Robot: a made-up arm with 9 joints. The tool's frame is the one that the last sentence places. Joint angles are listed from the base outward.
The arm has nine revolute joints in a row. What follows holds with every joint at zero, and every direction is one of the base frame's.
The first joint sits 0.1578 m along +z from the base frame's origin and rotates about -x.
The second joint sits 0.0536 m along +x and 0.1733 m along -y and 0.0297 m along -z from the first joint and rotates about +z.
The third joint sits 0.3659 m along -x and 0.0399 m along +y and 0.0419 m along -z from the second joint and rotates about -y.
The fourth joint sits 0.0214 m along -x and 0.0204 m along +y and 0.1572 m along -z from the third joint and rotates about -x.
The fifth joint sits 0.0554 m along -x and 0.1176 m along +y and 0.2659 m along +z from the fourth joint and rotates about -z.
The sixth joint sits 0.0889 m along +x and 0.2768 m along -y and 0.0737 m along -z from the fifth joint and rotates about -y.
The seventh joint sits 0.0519 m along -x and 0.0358 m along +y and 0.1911 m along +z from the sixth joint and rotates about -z.
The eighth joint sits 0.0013 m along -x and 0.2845 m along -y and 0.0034 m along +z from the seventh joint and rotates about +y.
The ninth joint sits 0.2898 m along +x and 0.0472 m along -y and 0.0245 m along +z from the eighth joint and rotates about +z.
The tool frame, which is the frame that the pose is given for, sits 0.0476 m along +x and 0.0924 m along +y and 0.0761 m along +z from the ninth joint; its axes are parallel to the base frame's.
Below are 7 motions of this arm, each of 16 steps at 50 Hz.
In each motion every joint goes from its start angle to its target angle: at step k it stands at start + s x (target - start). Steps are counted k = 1, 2, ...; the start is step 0. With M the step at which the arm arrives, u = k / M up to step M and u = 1 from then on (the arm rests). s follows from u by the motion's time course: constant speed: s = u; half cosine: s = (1 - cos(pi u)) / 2; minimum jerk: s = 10 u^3 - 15 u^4 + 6 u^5.
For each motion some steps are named. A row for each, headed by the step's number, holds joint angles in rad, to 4 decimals.
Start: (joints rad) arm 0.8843 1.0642 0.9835 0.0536 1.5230 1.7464 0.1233 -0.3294 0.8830
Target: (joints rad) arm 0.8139 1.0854 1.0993 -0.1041 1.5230 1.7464 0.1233 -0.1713 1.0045
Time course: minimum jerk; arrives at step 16
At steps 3, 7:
3: 0.8809 1.0652 0.9891 0.0459 1.5230 1.7464 0.1233 -0.3217 0.8889
7: 0.8573 1.0723 1.0280 -0.0070 1.5230 1.7464 0.1233 -0.2687 0.9297

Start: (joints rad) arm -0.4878 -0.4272 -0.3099 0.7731 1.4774 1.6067 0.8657 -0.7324 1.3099
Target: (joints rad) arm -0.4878 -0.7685 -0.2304 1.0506 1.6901 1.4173 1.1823 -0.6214 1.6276
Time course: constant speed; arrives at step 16
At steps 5, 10, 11, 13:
5: -0.4878 -0.5339 -0.2851 0.8598 1.5439 1.5475 0.9646 -0.6977 1.4092
10: -0.4878 -0.6405 -0.2602 0.9465 1.6103 1.4883 1.0636 -0.6630 1.5085
11: -0.4878 -0.6618 -0.2552 0.9639 1.6236 1.4765 1.0834 -0.6561 1.5283
13: -0.4878 -0.7045 -0.2453 0.9986 1.6502 1.4528 1.1229 -0.6422 1.5680

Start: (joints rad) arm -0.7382 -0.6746 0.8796 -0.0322 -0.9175 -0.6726 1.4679 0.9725 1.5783
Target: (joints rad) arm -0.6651 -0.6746 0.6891 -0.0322 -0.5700 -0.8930 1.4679 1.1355 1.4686
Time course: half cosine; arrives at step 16
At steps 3, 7, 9, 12, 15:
3: -0.7320 -0.6746 0.8635 -0.0322 -0.8882 -0.6912 1.4679 0.9862 1.5691
7: -0.7088 -0.6746 0.8029 -0.0322 -0.7776 -0.7613 1.4679 1.0381 1.5342
9: -0.6945 -0.6746 0.7658 -0.0322 -0.7099 -0.8043 1.4679 1.0699 1.5127
12: -0.6758 -0.6746 0.7170 -0.0322 -0.6209 -0.8607 1.4679 1.1116 1.4847
15: -0.6658 -0.6746 0.6909 -0.0322 -0.5733 -0.8909 1.4679 1.1339 1.4697

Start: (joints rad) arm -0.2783 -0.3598 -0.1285 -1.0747 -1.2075 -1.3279 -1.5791 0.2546 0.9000
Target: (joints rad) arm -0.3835 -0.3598 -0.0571 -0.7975 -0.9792 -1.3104 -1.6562 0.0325 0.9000
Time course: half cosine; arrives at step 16
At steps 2, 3, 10, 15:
2: -0.2823 -0.3598 -0.1258 -1.0641 -1.1988 -1.3272 -1.5820 0.2461 0.9000
3: -0.2872 -0.3598 -0.1225 -1.0513 -1.1883 -1.3264 -1.5856 0.2359 0.9000
10: -0.3510 -0.3598 -0.0791 -0.8831 -1.0497 -1.3158 -1.6324 0.1011 0.9000
15: -0.3825 -0.3598 -0.0578 -0.8002 -0.9814 -1.3106 -1.6555 0.0346 0.9000

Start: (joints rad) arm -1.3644 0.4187 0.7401 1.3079 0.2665 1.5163 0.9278 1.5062 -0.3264
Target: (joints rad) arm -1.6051 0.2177 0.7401 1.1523 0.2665 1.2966 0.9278 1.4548 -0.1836
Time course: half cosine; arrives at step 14
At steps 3, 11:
3: -1.3907 0.3968 0.7401 1.2909 0.2665 1.4923 0.9278 1.5006 -0.3108
11: -1.5788 0.2396 0.7401 1.1693 0.2665 1.3206 0.9278 1.4604 -0.1992

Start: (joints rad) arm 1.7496 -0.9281 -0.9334 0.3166 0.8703 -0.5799 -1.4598 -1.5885 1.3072
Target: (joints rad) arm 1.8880 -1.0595 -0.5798 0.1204 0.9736 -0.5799 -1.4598 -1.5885 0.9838
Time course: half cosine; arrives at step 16
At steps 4, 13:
4: 1.7699 -0.9473 -0.8816 0.2879 0.8854 -0.5799 -1.4598 -1.5885 1.2598
13: 1.8763 -1.0484 -0.6096 0.1369 0.9649 -0.5799 -1.4598 -1.5885 1.0111

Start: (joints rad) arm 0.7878 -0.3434 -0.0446 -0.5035 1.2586 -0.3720 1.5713 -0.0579 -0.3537
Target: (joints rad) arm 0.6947 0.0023 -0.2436 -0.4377 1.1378 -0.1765 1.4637 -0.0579 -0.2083
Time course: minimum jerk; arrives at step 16
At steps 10, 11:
10: 0.7203 -0.0928 -0.1888 -0.4558 1.1710 -0.2303 1.4933 -0.0579 -0.2483
11: 0.7115 -0.0599 -0.2078 -0.4495 1.1595 -0.2117 1.4831 -0.0579 -0.2345

